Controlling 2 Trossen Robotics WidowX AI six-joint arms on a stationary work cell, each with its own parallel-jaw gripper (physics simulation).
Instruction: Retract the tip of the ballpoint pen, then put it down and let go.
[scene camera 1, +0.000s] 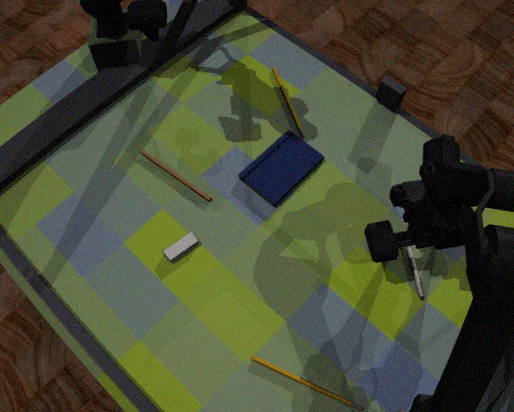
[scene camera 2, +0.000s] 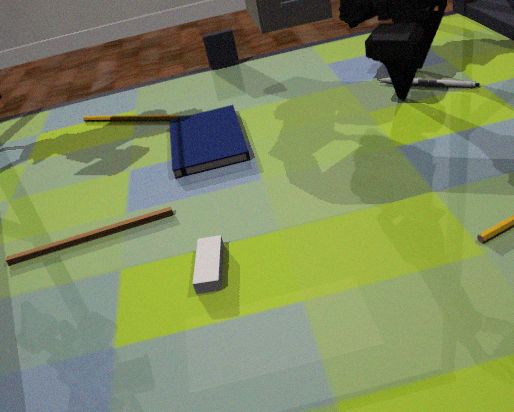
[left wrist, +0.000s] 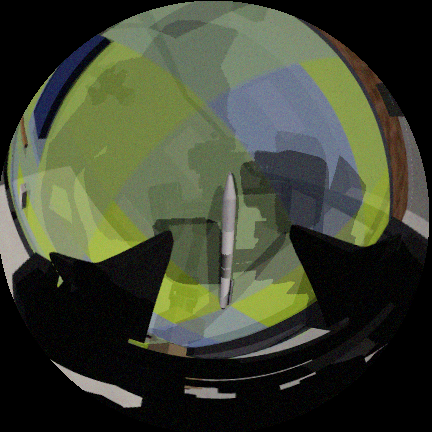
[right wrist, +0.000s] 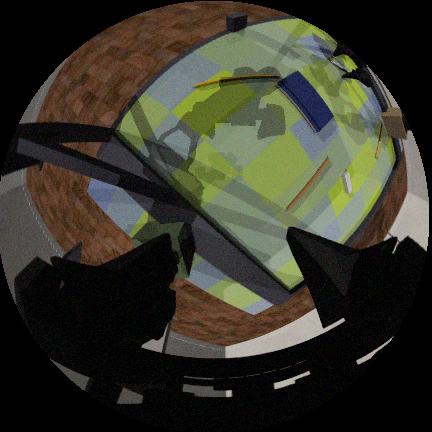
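The ballpoint pen is slim and white-grey with a dark band, and lies on the patchwork table top. In the left wrist view its tapered writing end points up the picture and its clip end down. I cannot tell whether the fine tip is out. My left gripper is open and low over the pen, with one finger to each side of it in that view. In scene camera 2 a finger covers part of the pen. My right gripper is open and empty, far from the pen.
A blue notebook lies near the middle. A white eraser and a brown stick lie apart from it. One yellow pencil lies by the notebook, another pencil at scene camera 1's bottom.
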